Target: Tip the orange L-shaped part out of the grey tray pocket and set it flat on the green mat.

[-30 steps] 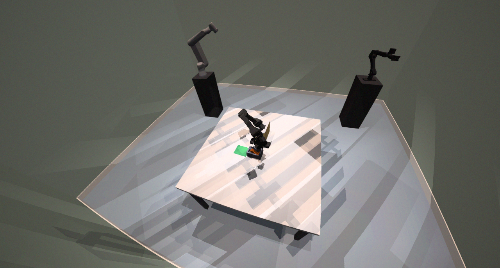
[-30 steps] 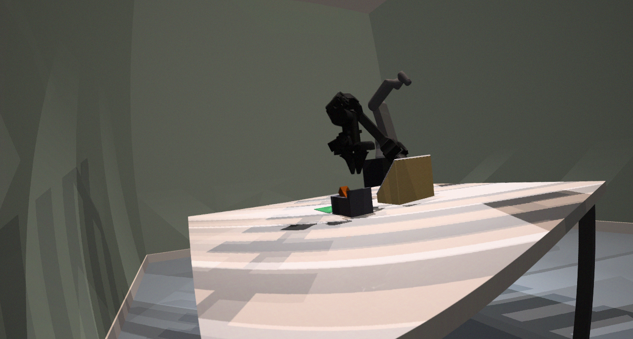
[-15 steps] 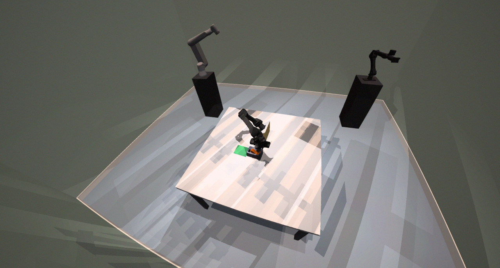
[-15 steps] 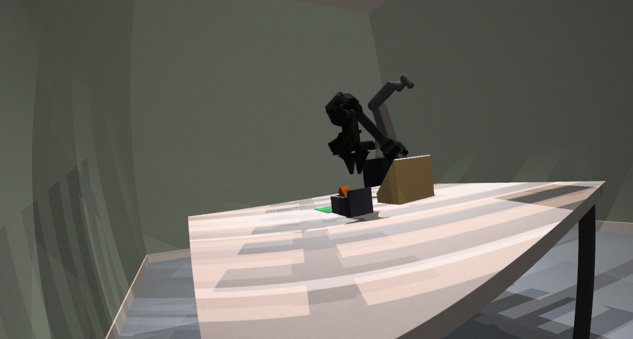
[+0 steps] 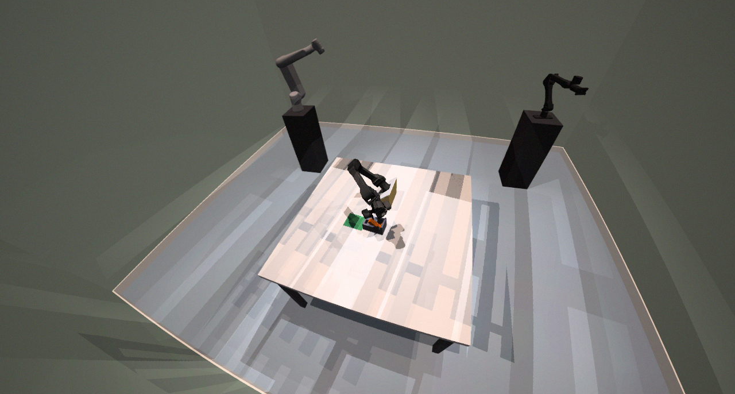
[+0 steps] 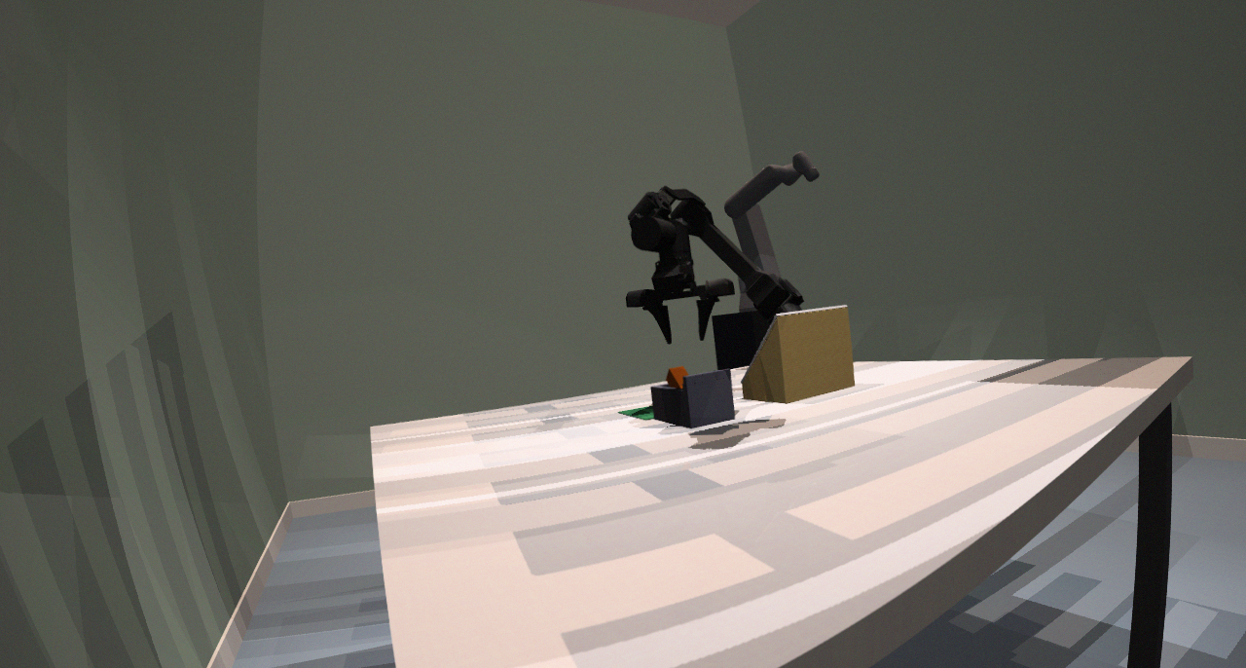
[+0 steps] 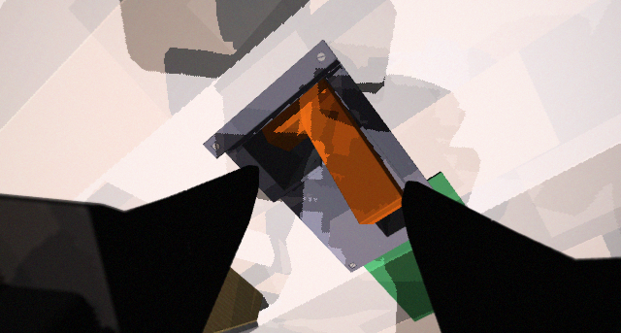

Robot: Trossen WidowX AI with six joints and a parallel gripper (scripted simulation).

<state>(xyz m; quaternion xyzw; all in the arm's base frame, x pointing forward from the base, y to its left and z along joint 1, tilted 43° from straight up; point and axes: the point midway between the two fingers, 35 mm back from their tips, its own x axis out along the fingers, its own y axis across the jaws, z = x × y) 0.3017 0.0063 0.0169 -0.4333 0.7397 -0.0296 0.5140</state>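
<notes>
Now: the orange L-shaped part 10 cm below my gripper tip, 2 cm behind it and 1 cm to the right of it. Round my gripper tip: green mat: 18 cm to the right, 16 cm below, 4 cm behind.
</notes>
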